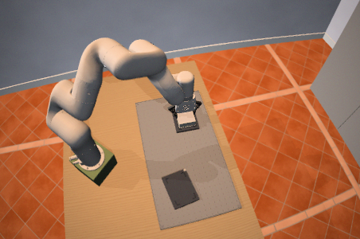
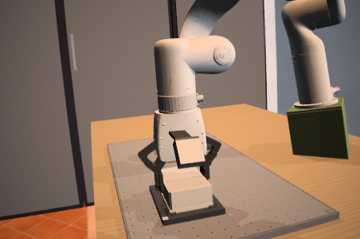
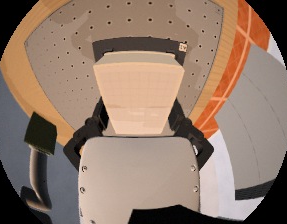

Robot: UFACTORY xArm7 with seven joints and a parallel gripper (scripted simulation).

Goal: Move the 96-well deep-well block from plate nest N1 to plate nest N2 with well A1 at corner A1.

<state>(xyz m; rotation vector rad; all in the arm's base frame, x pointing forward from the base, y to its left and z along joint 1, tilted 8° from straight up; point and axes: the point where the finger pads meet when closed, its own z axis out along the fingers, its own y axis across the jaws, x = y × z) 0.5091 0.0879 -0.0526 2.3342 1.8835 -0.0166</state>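
Right now my hand is 1 cm above the cream deep-well block. Round my hand: white A1 mark: 27 cm to the right, 13 cm behind, 3 cm below; dark plate nest N1: 4 cm below; dark plate nest N2: 34 cm to the right, 18 cm behind, 4 cm below.
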